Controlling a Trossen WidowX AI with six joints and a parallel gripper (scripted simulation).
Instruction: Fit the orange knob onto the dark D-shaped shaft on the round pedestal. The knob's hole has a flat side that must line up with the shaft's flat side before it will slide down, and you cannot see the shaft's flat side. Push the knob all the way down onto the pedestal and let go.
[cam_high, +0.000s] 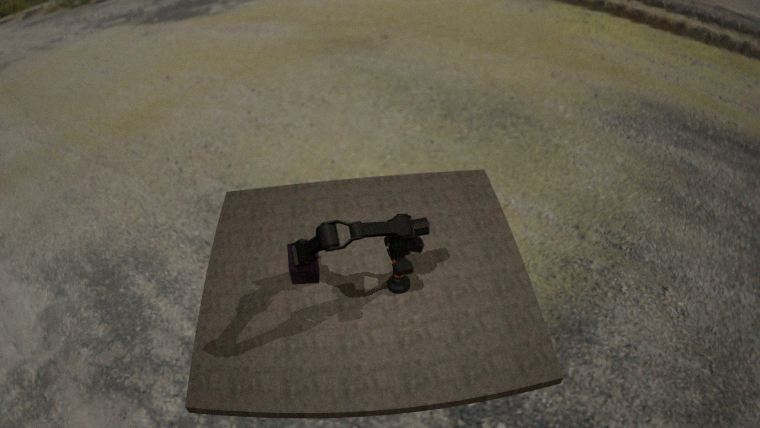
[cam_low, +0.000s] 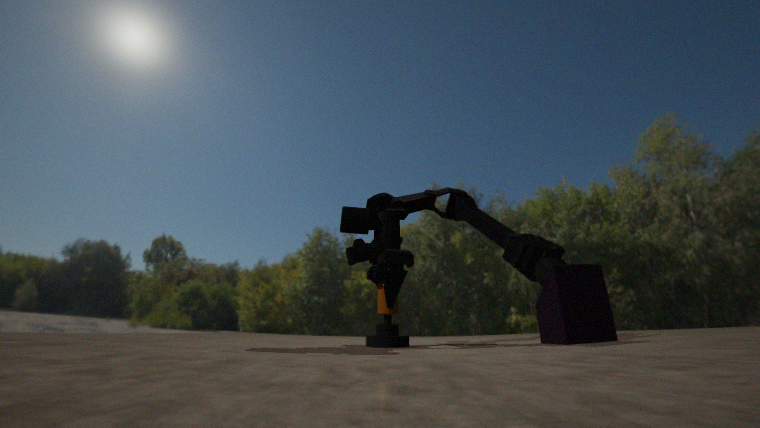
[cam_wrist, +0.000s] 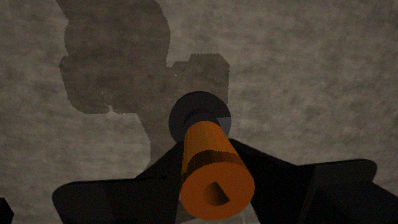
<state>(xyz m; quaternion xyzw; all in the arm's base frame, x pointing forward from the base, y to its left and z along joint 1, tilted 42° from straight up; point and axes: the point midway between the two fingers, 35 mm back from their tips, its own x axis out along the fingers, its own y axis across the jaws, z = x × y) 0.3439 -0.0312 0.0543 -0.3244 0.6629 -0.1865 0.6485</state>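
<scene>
The orange knob lies 20 mm above my gripper tip. The rest, counted from my gripper tip: dark round pedestal: 40 mm below.
</scene>
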